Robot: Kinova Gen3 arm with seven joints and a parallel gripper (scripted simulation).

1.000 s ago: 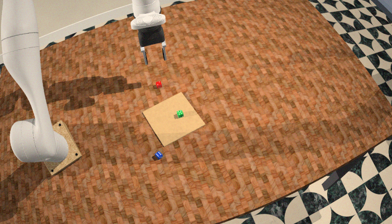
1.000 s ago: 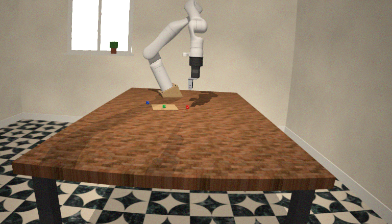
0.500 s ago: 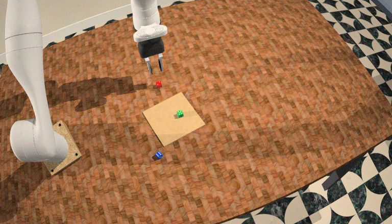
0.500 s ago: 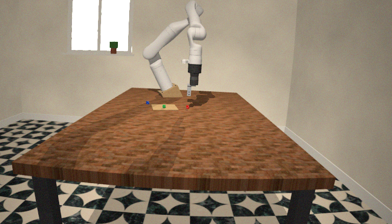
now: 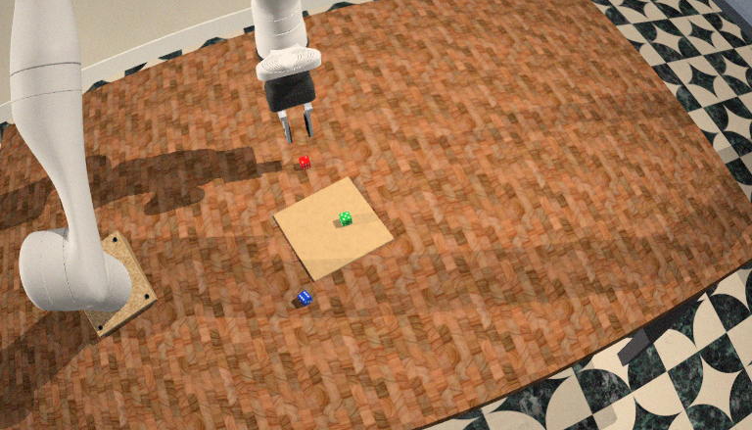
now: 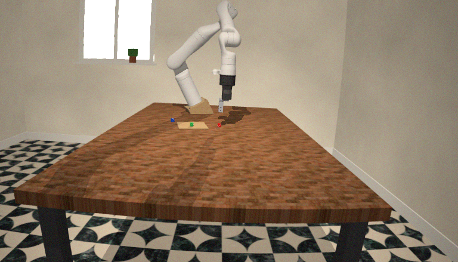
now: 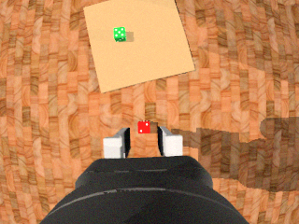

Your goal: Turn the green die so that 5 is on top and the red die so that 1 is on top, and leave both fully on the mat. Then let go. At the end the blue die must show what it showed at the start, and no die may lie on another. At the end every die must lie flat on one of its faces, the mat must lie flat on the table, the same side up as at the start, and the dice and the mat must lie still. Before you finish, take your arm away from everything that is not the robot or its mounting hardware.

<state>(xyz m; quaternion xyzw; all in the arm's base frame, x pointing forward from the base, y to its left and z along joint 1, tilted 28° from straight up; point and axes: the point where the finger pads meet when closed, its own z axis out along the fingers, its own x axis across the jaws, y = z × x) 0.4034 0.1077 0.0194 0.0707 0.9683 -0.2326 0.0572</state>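
My gripper is now 8 cm above the red die. Also, from my hand: tan mat 2 cm behind, 14 cm to the right, 9 cm below; then green die 1 cm ahead, 14 cm to the right, 8 cm below; then blue die 11 cm behind, 23 cm to the right, 8 cm below.
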